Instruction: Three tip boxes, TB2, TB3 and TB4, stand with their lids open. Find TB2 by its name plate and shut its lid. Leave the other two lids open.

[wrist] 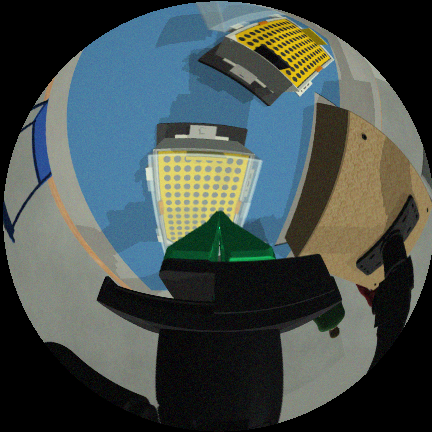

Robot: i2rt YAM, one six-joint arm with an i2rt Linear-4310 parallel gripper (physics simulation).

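Places are measured from the arm's base along level axes (x down, y back, z left), in centimetres.
Where they show: gripper, fingertip midpoint: [218, 216]; arm's base, origin of the base link: [390, 240].
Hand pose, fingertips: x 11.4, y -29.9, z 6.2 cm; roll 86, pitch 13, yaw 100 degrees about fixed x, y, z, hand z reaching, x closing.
Each offset is from my fingertips to the top centre of the thing. "spot": to the spot under its first point. Level surfaces: height alone.
A tip box {dx +0.2, dy -0.3, dz +0.5 cm} [202, 192] with a yellow rack stands in the middle of the wrist view, dark grey front and pale latch at its far side. A clear lid lies over its rack; whether it is fully seated I cannot tell. Its side name plate [248, 182] is too oblique to read. A second tip box {spot: dx +2.2, dy +2.5, dz -18.8 cm} [285, 50] stands at the upper right, its bright yellow rack uncovered, its plate {spot: dx +7.7, dy +9.8, dz -17.7 cm} [304, 89] unreadable. A third tip box does not show clearly. My gripper [218, 216] is shut and empty, its green fingertips overlapping the middle box's near end in view; contact cannot be told.
The boxes stand on a blue mat {dx +7.9 cm} [110, 100]. A tan wooden panel [350, 190] with a dark side and a black handle-like fitting [367, 262] rises at the right. A blue-edged object [41, 145] is at the far left. A dark green object [330, 316] shows at the lower right.
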